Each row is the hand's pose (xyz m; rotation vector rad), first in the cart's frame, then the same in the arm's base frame.
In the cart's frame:
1: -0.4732 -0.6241 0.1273 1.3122 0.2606 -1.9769
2: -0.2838 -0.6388 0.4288 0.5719 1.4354 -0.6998
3: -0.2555 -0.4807 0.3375 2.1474 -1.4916 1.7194
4: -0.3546 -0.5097 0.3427 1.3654 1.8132 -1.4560
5: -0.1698 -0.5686 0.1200 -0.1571 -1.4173 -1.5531
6: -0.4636 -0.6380 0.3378 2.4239 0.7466 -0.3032
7: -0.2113 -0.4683 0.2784 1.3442 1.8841 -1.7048
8: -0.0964 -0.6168 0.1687 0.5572 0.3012 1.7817
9: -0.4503 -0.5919 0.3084 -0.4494 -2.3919 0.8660
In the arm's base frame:
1: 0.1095 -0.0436 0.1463 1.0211 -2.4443 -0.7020
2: 0.1850 0.2990 0.2087 0.1707 -0.9509 -1.6040
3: 0.3238 0.1878 0.2587 -0.5611 -0.2496 2.1082
4: 0.2817 0.1648 0.1671 1.3746 -1.0338 -1.1490
5: 0.2079 0.0427 0.4257 0.7071 2.1439 0.2135
6: 0.1400 0.1535 0.0768 0.6712 -1.0744 0.2136
7: 0.3306 0.1469 0.3210 1.6117 -1.0388 -1.1816
8: 0.1823 0.1242 0.4784 -1.3636 0.3590 0.1378
9: 0.1807 0.1203 0.0971 2.0558 0.4628 -1.3456

